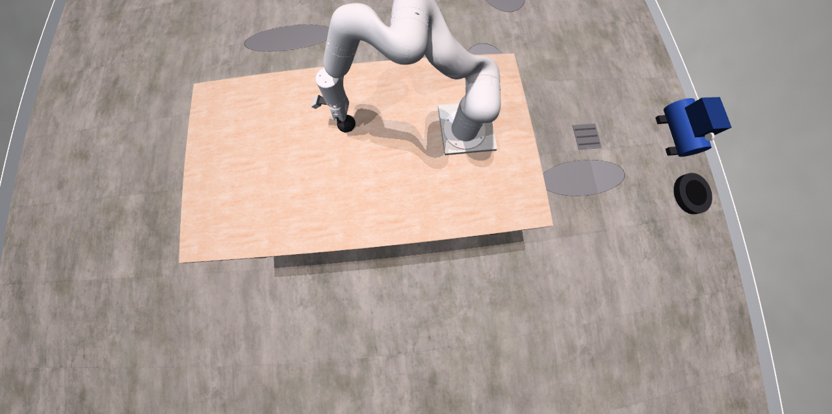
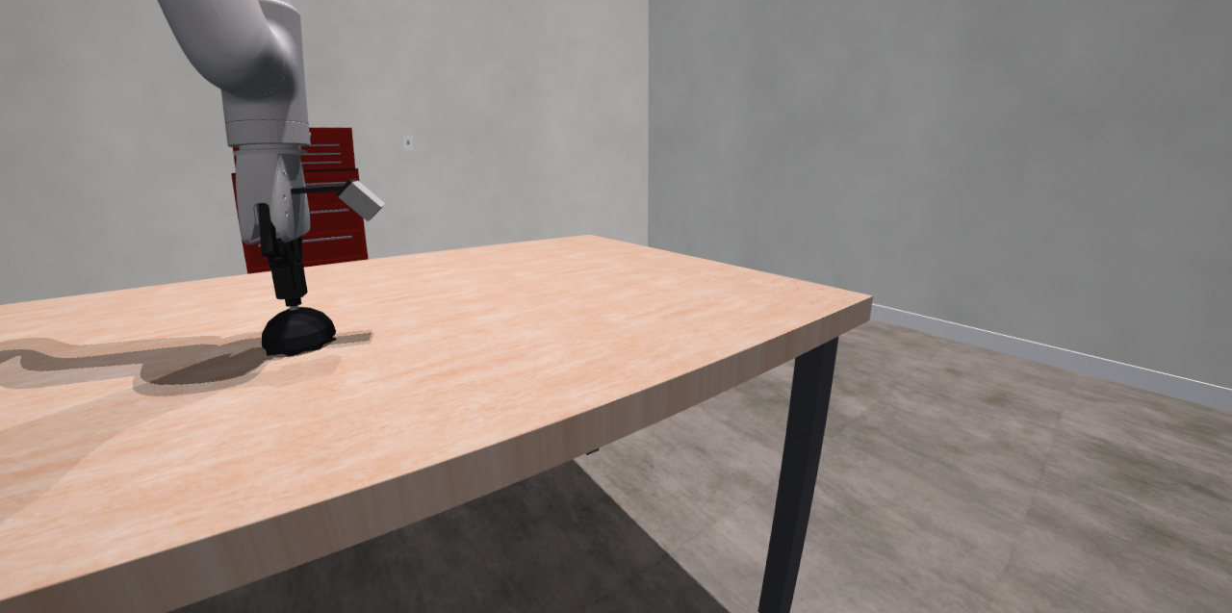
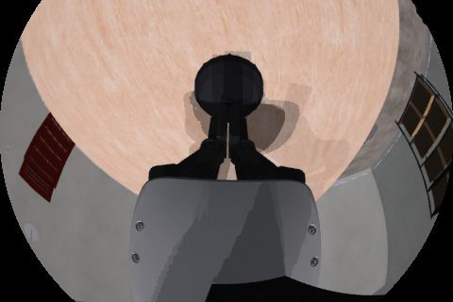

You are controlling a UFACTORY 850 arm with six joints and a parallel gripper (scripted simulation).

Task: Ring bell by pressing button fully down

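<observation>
Right now the bell button is 30 mm below my hand. The rest, counted from my hand: black dome bell (40 mm below).
</observation>
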